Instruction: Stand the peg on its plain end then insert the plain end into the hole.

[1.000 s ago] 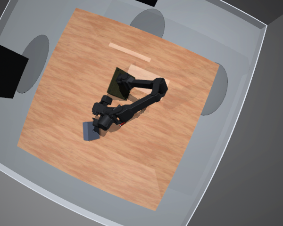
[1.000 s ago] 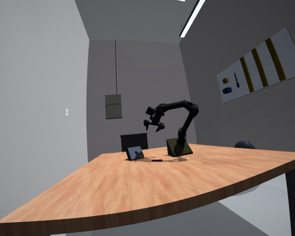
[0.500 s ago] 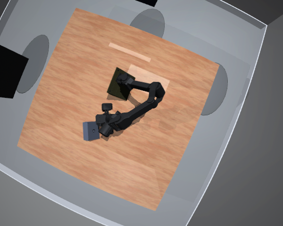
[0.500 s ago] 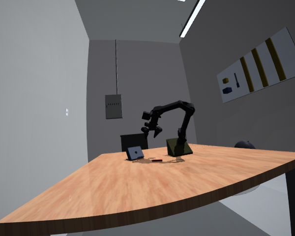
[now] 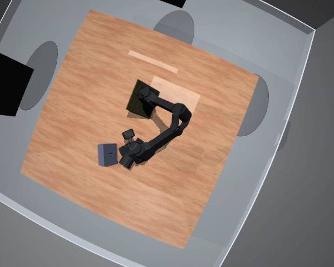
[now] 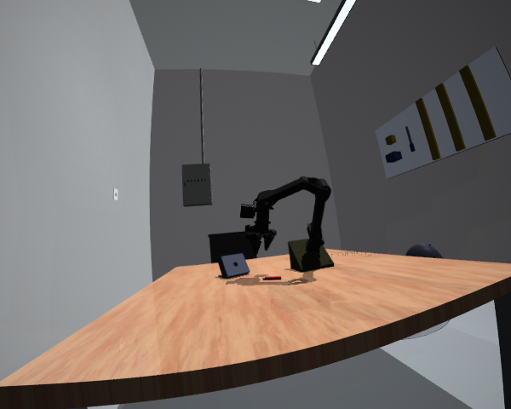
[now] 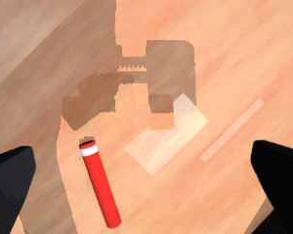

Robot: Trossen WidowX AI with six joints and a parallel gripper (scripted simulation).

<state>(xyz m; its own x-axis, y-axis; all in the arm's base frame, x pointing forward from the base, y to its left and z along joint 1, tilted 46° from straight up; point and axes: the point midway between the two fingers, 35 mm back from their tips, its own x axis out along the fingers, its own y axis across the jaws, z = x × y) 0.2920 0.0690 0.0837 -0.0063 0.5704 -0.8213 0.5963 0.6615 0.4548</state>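
Now: the red peg 1 cm behind my gripper tip, 5 cm to the left of it and 11 cm below it. Round my gripper tip: grey sloped panel 14 cm ahead, 13 cm to the right, 7 cm below.
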